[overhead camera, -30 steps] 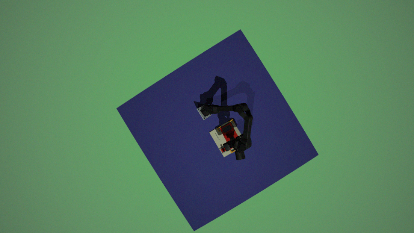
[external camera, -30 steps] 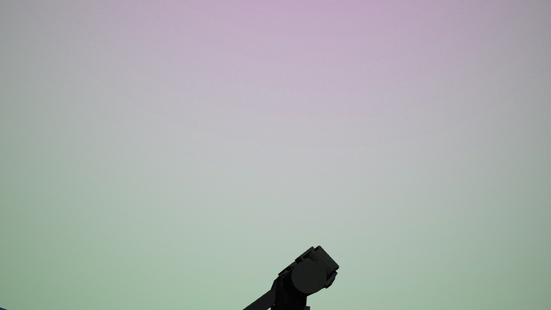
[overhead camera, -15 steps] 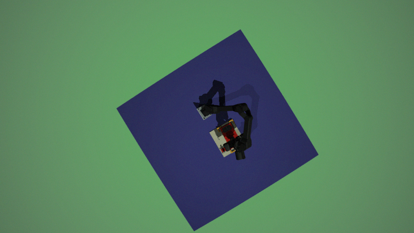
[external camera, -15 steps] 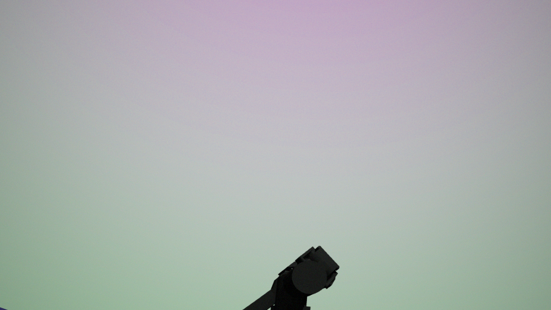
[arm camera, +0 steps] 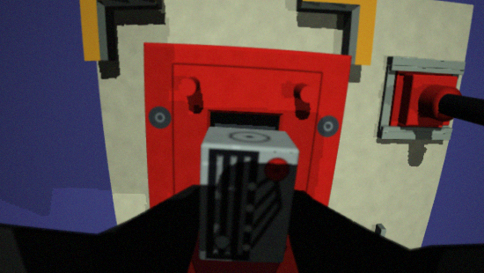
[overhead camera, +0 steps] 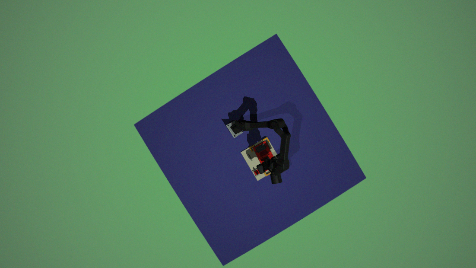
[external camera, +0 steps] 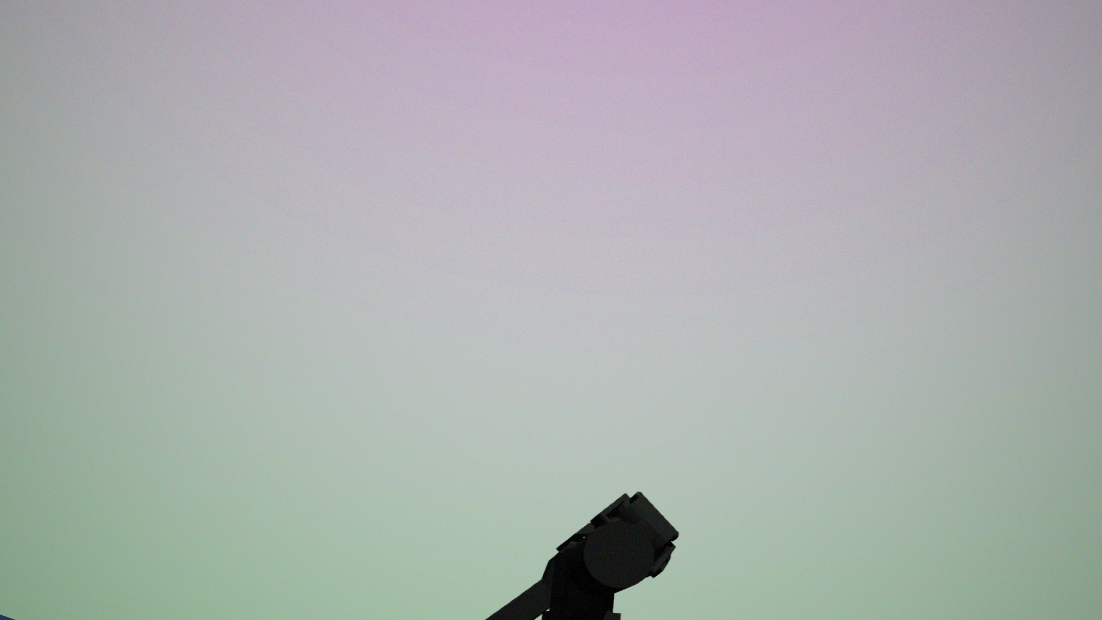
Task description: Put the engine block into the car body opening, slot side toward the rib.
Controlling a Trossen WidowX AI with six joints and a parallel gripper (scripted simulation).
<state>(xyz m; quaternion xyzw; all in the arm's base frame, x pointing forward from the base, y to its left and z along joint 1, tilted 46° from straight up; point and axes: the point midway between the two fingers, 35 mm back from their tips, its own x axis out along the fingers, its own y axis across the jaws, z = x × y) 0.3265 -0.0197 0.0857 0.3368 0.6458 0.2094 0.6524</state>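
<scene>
My gripper tip is now 20 mm past the grey fixture, 10 mm to the left of it and 50 mm above it. Also, from my gripper tip: grey engine block: 10 mm below.
</scene>
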